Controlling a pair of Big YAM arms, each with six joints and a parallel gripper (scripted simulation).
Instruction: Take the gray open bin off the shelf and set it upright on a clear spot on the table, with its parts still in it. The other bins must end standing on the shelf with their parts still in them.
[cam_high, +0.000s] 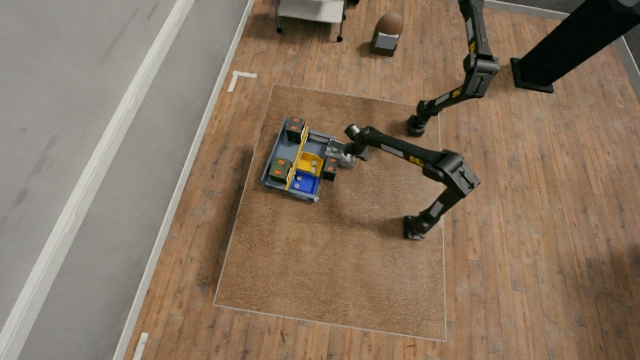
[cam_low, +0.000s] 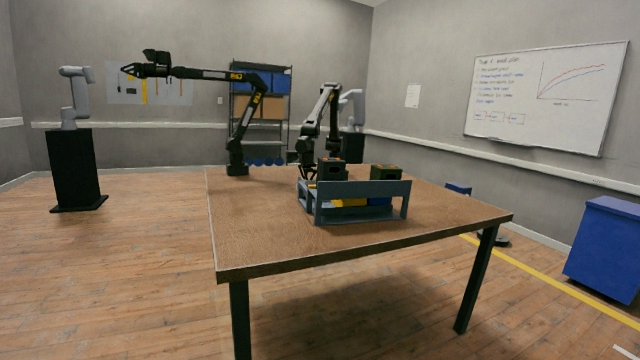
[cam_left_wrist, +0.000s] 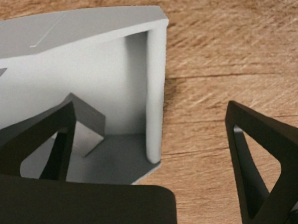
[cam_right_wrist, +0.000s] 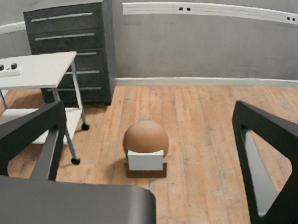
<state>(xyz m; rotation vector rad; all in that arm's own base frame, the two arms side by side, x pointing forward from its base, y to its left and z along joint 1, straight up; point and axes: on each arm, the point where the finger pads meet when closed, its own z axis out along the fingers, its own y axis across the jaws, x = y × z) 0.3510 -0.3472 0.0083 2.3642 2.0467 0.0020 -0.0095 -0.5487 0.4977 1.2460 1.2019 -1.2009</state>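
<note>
My left hand is 8 cm short of the gray open bin and 1 cm to the left of it. From my left hand the other things lie so: blue-gray shelf: 28 cm ahead, 8 cm to the left, 2 cm above; yellow bin: 26 cm ahead, 9 cm to the left, 1 cm below; blue bin: 27 cm ahead, 20 cm to the left, 1 cm below.
</note>
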